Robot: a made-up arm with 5 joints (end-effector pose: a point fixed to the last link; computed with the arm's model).
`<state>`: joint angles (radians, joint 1 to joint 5).
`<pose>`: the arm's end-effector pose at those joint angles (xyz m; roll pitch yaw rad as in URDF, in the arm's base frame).
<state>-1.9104 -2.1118 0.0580 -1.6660 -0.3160</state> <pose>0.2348 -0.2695 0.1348 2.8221 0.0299 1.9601</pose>
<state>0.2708 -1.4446 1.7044 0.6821 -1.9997</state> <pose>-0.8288 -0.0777 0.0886 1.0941 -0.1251 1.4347</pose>
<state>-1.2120 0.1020 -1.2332 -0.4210 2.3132</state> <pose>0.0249 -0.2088 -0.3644 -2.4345 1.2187 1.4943</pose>
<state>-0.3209 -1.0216 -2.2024 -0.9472 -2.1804</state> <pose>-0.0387 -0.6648 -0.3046 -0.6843 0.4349 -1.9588</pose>
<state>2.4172 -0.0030 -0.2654 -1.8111 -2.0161</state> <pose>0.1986 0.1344 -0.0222 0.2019 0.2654 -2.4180</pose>
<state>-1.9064 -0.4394 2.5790 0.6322 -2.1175</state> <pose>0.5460 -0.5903 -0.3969 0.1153 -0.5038 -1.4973</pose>
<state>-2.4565 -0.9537 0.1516 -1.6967 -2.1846</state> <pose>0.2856 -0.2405 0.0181 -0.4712 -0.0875 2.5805</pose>
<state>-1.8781 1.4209 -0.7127 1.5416 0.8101</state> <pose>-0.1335 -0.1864 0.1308 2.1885 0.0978 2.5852</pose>
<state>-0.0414 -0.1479 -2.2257 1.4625 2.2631</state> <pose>-0.3808 -0.0446 -0.5463 2.5809 0.9018 -2.9106</pose>
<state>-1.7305 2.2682 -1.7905 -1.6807 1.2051</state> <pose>-0.4347 -0.2744 0.3295 -1.4956 -0.6774 -2.6984</pose>
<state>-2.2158 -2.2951 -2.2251 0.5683 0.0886</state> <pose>0.6485 0.0947 0.4207 -0.5972 -0.5536 -0.1523</pose>
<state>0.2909 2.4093 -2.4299 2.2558 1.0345</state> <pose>-0.1867 0.4825 0.6574 2.0921 -0.5071 2.3276</pose>
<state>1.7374 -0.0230 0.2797 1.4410 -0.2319</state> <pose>0.0706 0.4182 0.0832 1.6490 -0.2796 -1.7308</pose>
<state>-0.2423 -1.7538 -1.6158 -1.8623 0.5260</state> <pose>-0.0745 -0.5513 0.2409 2.3324 -0.1828 -1.3743</pose>
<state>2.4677 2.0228 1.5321 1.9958 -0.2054</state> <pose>0.7386 0.3907 0.1394 -2.4924 0.4516 2.2877</pose>
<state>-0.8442 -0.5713 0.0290 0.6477 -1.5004</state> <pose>-0.1661 -0.2922 0.0571 1.5766 -0.0244 0.8599</pose>
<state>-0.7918 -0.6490 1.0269 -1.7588 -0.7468</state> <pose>-0.3512 -0.4822 -0.0443 -1.9842 -0.7501 1.5769</pose>
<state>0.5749 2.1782 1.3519 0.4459 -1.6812</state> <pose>-0.5726 0.5059 0.1102 -2.4355 0.5909 -1.8811</pose>
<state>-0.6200 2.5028 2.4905 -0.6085 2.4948</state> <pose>-0.8106 -0.1390 0.3841 -2.3522 0.5081 -2.0952</pose>
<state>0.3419 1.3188 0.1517 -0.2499 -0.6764</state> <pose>-0.3347 0.1490 0.1057 1.7481 -0.0377 -0.4889</pose>
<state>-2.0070 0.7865 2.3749 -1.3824 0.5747</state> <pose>0.1056 -0.7413 -0.2914 0.2368 -0.5121 -0.5361</pose>
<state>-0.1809 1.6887 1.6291 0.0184 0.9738</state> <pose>-0.6763 0.0720 0.1172 0.6085 0.1177 -1.4486</pose>
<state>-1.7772 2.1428 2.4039 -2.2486 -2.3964</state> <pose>-0.1885 -0.8450 0.3967 1.2740 0.3726 -0.7119</pose>
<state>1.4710 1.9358 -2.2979 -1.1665 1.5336</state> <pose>0.5685 0.4163 0.1769 -1.3780 -0.2699 0.8609</pose>
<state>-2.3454 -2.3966 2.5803 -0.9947 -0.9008</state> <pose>0.8077 -0.2244 0.4000 -0.9221 0.4020 -1.1991</pose>
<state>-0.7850 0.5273 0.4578 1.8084 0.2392</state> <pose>-0.3446 -0.3603 0.1126 2.1450 -0.3919 0.5420</pose>
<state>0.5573 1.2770 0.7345 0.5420 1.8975</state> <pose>-0.3410 0.3392 0.0352 -0.0056 -0.1953 -1.2701</pose>
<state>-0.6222 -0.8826 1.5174 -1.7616 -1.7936</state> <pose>-0.5347 -0.5650 -0.1187 -1.4949 -0.6870 2.1239</pose>
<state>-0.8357 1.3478 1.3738 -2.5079 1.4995</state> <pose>-0.6239 -0.5476 -0.0292 -2.4810 -0.2186 -0.5332</pose>
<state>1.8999 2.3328 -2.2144 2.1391 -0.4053</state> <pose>0.5428 0.0928 0.5067 -2.6880 -0.5851 0.4744</pose>
